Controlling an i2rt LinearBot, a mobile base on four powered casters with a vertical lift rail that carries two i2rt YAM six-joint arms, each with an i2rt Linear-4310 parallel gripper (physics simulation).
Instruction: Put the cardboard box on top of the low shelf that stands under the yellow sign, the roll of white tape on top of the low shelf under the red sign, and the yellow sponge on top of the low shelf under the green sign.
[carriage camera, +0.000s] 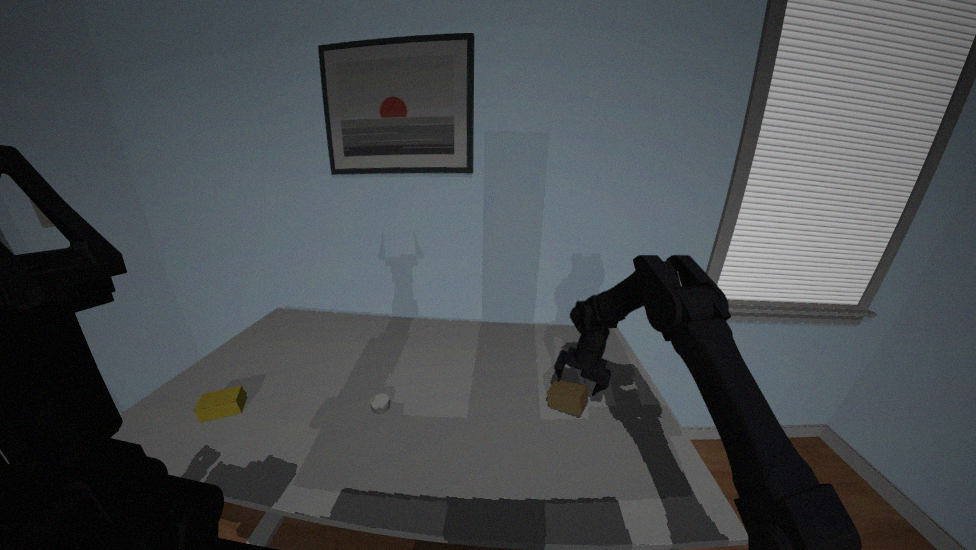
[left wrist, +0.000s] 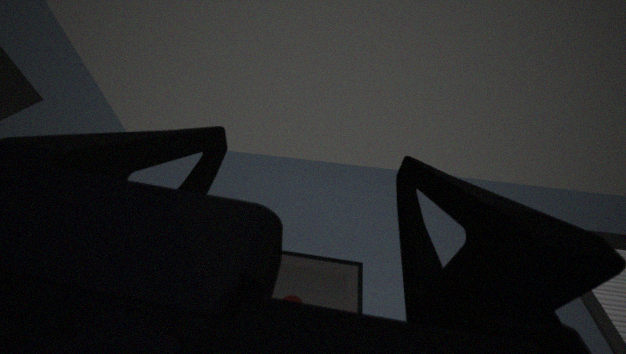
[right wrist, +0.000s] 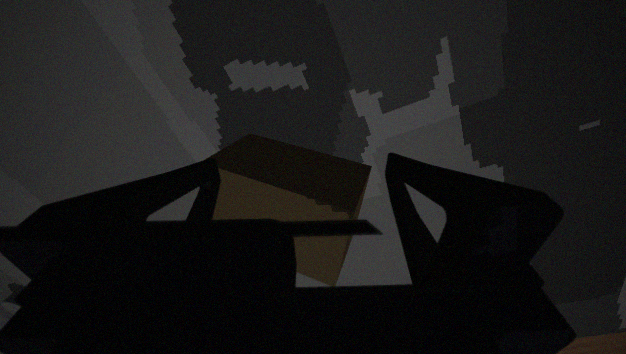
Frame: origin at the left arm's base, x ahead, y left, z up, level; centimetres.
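Seen in the pictures: left gripper, fingertip midpoint: (left wrist: 312, 151); right gripper, fingertip midpoint: (carriage camera: 575, 387) (right wrist: 301, 165).
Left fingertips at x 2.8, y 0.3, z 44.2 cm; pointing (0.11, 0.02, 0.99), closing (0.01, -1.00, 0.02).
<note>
Offsets run from my left fingertips to a thing's top centre. "spot": to the spot under its first point. Level surfaces: height alone.
The brown cardboard box {dx +43.6, dy -53.2, dz -54.7 cm} (carriage camera: 566, 398) (right wrist: 280, 200) rests on the grey table {dz -61.9 cm} (carriage camera: 505, 450), at the right in the carriage view. My right gripper (carriage camera: 578, 386) (right wrist: 301, 165) is open, pointing down at the box. In the right wrist view the box shows between the fingers, close to the left one, with a gap to the right one. The white tape roll {dx +41.3, dy -3.1, dz -59.5 cm} (carriage camera: 380, 403) stands on the table left of the middle, and the yellow sponge {dx +34.7, dy +40.2, dz -57.4 cm} (carriage camera: 219, 403) lies farther left. My left gripper (left wrist: 312, 151) is open, raised and empty. The low shelves and coloured signs do not show.
The blue wall with a framed picture (carriage camera: 471, 102) stands behind the table. A window with a blind {spot: dx +82.1, dy -168.9, dz +7.3 cm} (carriage camera: 853, 170) is at the right. Wooden floor {dz -134.2 cm} (carriage camera: 805, 471) shows beyond the table's right edge. My left arm fills the left side of the carriage view.
</note>
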